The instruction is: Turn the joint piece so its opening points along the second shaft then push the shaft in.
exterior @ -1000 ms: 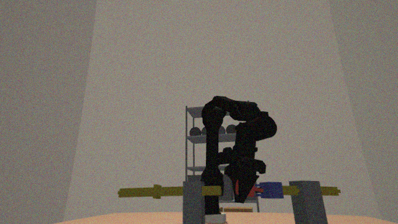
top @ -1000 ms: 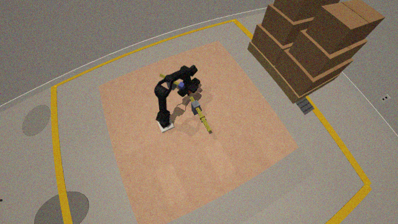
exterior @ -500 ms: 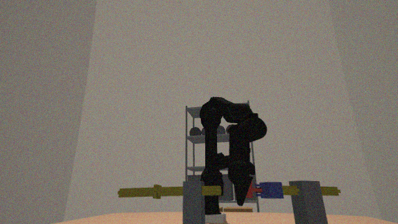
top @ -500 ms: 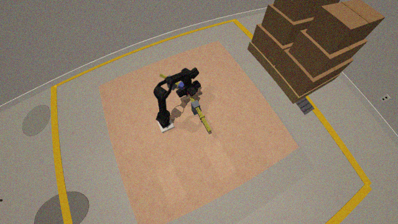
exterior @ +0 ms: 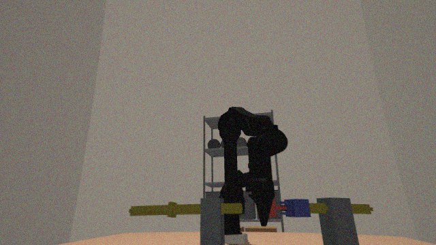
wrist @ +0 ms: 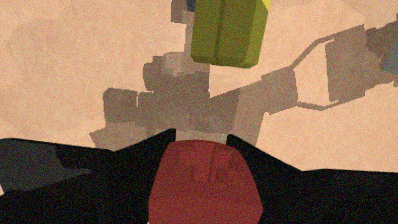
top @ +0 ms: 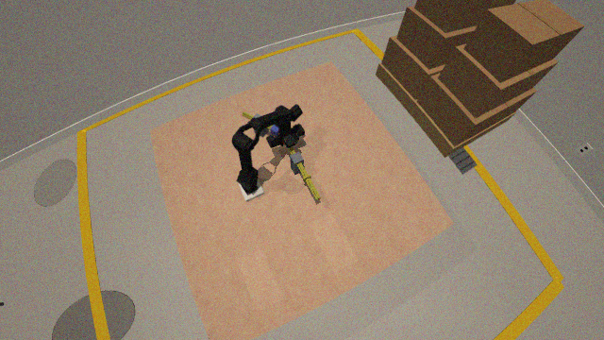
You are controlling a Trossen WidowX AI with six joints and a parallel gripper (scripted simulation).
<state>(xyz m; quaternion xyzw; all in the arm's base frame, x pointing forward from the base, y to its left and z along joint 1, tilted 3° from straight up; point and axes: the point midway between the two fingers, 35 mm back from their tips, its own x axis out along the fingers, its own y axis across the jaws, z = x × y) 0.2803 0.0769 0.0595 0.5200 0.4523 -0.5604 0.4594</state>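
Right now my gripper tip is 40 mm below the red joint piece and 20 mm to the right of it.
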